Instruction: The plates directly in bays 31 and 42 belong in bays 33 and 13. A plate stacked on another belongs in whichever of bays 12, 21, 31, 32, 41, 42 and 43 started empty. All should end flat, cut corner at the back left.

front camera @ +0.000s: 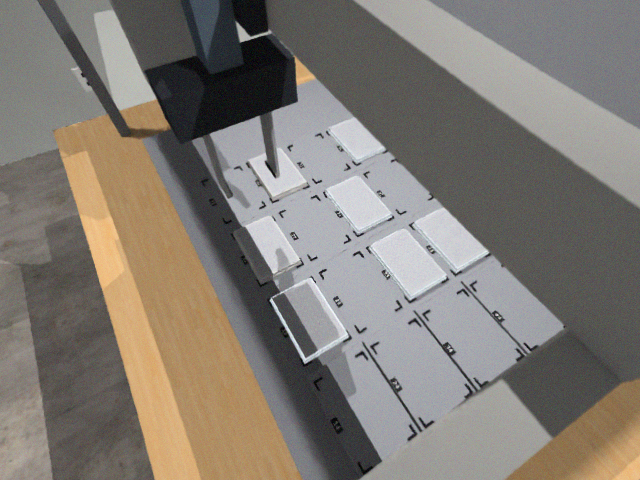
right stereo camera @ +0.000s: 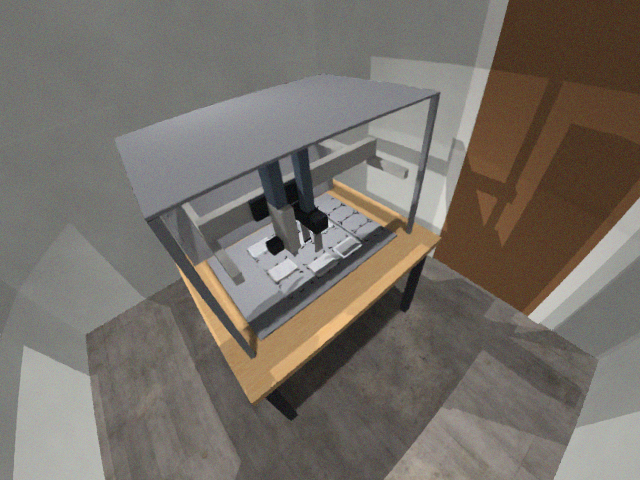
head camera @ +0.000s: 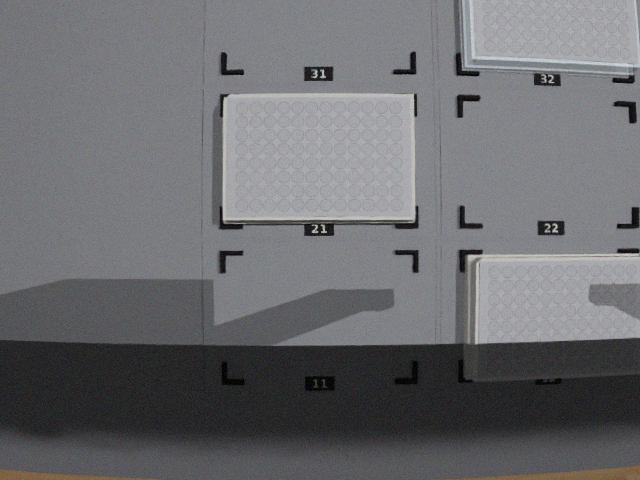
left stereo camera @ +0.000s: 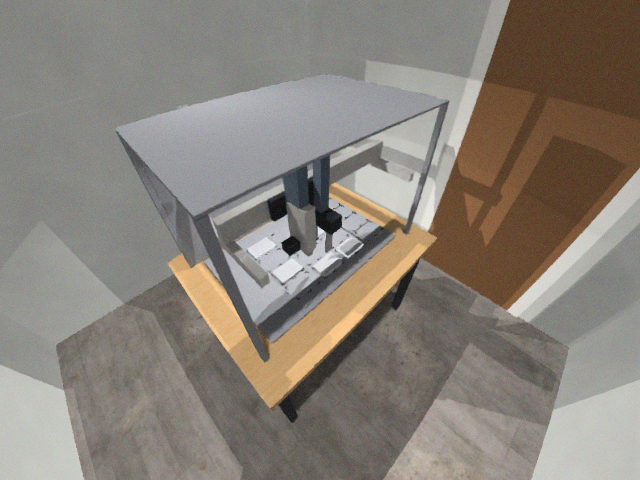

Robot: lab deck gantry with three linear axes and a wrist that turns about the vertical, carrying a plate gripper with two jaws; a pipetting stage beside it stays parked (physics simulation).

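Pixels of known places: gripper, fingertip midpoint: (front camera: 250, 180) (right stereo camera: 313, 245) (left stereo camera: 321, 245); robot's base, link origin: (front camera: 203, 182) (right stereo camera: 290, 298) (head camera: 227, 379) (left stereo camera: 298, 299).
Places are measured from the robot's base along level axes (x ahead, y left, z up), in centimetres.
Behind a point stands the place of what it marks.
Note:
My gripper (front camera: 252, 186) @(x 19.4, y 5.2, z 16.0 cm) (right stereo camera: 311, 245) @(x 19.4, y 5.2, z 16.0 cm) is open over the bay 21 area, its two long jaws wide apart with no plate held between them. A cream-edged plate (front camera: 289, 180) @(x 10.4, y 16.1, z 1.5 cm) (head camera: 318, 160) @(x 6.4, y 14.7, z 1.4 cm) lies flat in bay 21, its back-left corner looking slightly cut. Another cream-edged plate (front camera: 268, 232) @(x 20.4, y 6.1, z 1.5 cm) (head camera: 553, 310) @(x 22.0, y 4.9, z 1.4 cm) lies in bay 12. Clear-rimmed plates lie in bay 32 (front camera: 358, 203) @(x 23.4, y 25.4, z 1.4 cm) (head camera: 553, 31) @(x 22.4, y 23.8, z 1.4 cm), bay 41 (front camera: 356, 138) @(x 6.8, y 36.0, z 1.4 cm), bay 33 (front camera: 408, 262) @(x 39.8, y 25.5, z 1.4 cm), bay 43 (front camera: 449, 239) @(x 39.8, y 35.4, z 1.4 cm) and bay 13 (front camera: 309, 319) @(x 39.9, y 4.2, z 1.5 cm). Bays 31, 11 and 22 show bare in the head view. I cannot tell whether any plate is stacked.
The parked pipetting stage (left stereo camera: 302, 227) (right stereo camera: 285, 229) hangs beside the gripper. A tall grey wall (front camera: 465, 170) runs along the back of the deck. The wooden table (front camera: 170, 258) @(x 14.5, y -12.4, z -1.0 cm) borders the front. A grey post (left stereo camera: 235, 289) @(x -25.5, y -11.6, z 46.2 cm) stands at the near corner of the frame.

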